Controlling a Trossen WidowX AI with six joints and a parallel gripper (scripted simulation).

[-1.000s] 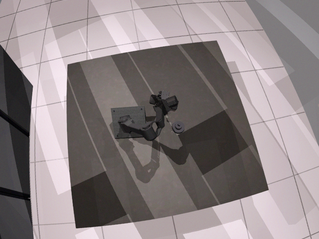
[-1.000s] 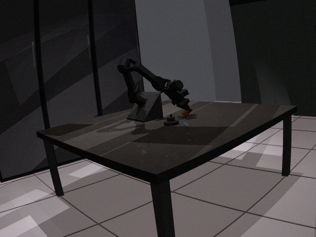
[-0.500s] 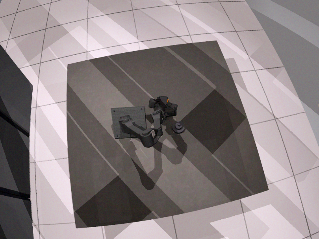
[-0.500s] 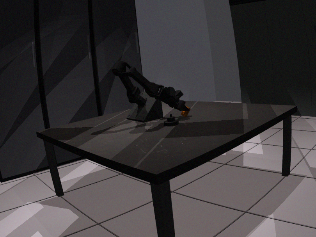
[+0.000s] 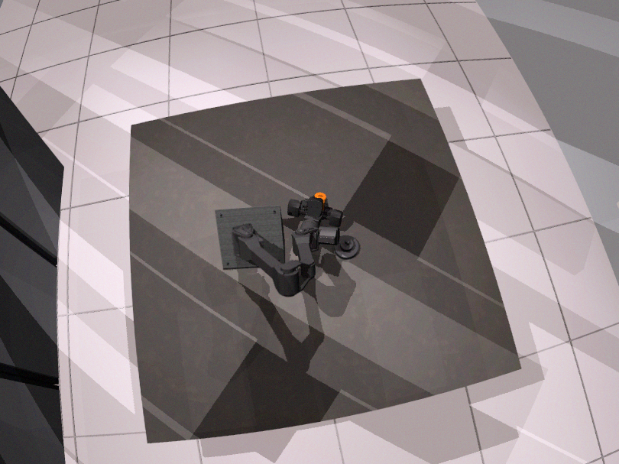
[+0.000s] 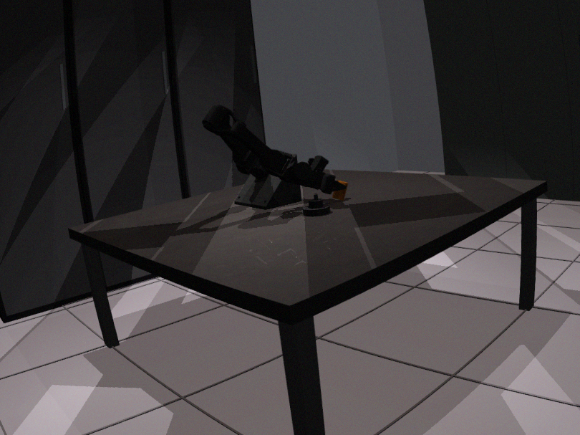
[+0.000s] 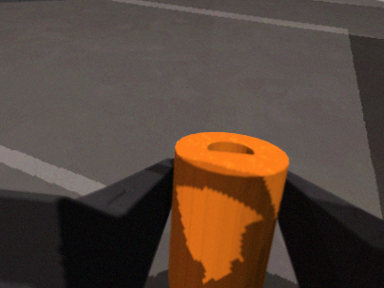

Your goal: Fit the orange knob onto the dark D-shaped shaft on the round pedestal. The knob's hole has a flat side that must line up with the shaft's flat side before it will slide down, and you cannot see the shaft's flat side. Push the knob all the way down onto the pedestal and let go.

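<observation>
Right now the pedestal is 19 cm to the right of my gripper tip, 5 cm ahead of it and 2 cm below it. The rest, counted from my gripper tip: orange knob (1 cm to the right, 1 cm below, 1 cm behind).
</observation>
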